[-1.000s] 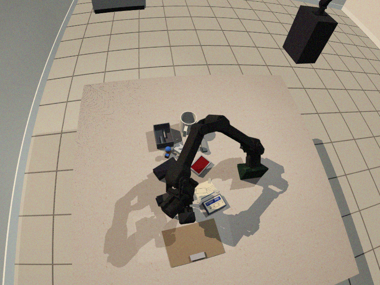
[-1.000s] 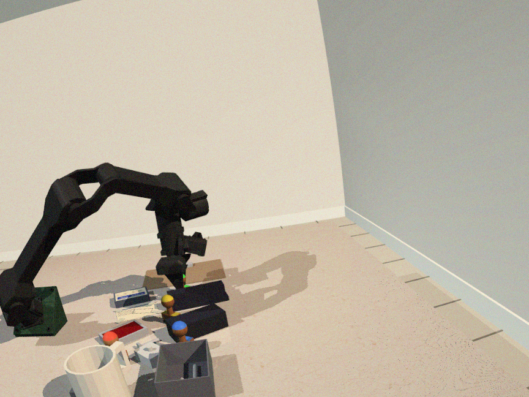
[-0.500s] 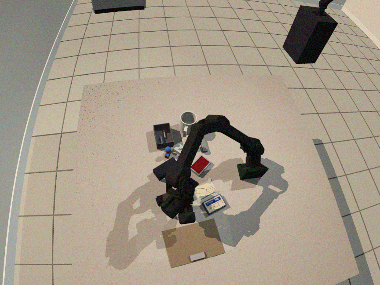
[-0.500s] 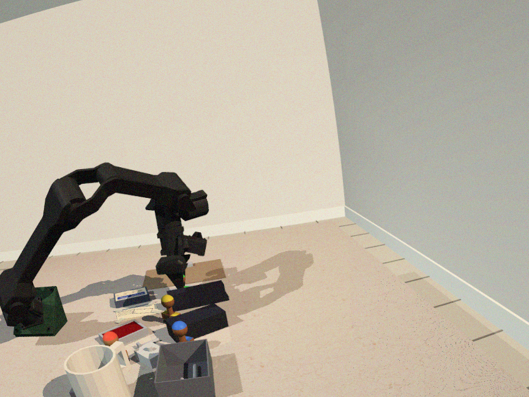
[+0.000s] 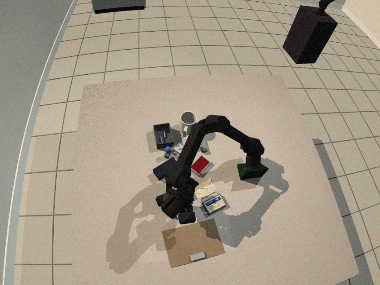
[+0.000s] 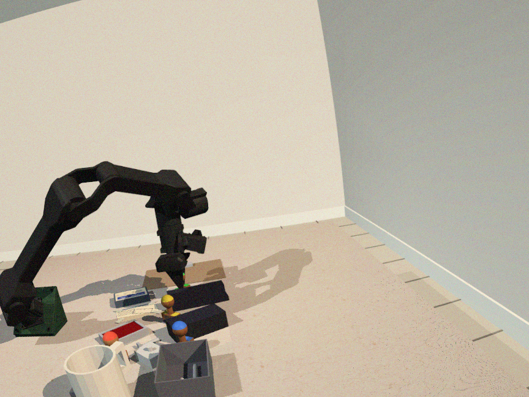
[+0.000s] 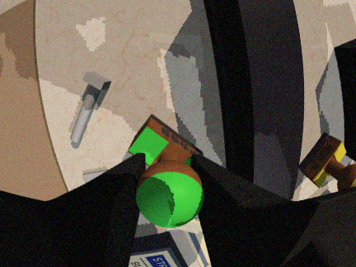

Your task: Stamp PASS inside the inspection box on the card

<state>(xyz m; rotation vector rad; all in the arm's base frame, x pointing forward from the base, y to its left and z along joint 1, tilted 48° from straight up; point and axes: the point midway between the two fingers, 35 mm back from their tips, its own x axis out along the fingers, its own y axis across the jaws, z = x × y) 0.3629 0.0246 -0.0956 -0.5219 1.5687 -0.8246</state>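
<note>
My gripper tip is now 130 mm past the ink pad, 170 mm to the left of it and 20 mm above it. The rest, counted from my gripper tip: cream card 120 mm behind, 50 mm to the right, 30 mm below; yellow stamp 30 mm behind, 130 mm to the right, 10 mm below; green stamp right at my gripper tip.
</note>
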